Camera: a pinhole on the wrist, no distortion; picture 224 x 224 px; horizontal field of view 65.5 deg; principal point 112.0 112.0 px. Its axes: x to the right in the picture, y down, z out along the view. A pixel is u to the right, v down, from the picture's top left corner.
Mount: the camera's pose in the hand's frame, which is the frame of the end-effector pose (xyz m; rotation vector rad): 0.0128 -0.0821 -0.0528 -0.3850 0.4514 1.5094
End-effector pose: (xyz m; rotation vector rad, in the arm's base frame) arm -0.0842 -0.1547 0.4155 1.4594 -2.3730 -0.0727
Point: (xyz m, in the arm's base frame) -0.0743 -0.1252 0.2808
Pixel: 73 199
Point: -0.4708 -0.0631 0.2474
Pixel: 181 114
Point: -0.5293 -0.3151 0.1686
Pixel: 130 46
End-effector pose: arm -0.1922 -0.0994 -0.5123 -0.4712 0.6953 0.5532
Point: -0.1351 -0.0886 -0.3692
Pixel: 35 197
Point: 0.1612 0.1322 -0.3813
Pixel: 18 33
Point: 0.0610 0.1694 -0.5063
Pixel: 85 8
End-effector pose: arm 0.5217 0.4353 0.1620 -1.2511 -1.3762 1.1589
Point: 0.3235 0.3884 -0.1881
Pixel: 184 143
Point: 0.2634 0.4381 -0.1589
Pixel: 160 122
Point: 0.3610 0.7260 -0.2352
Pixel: 215 18
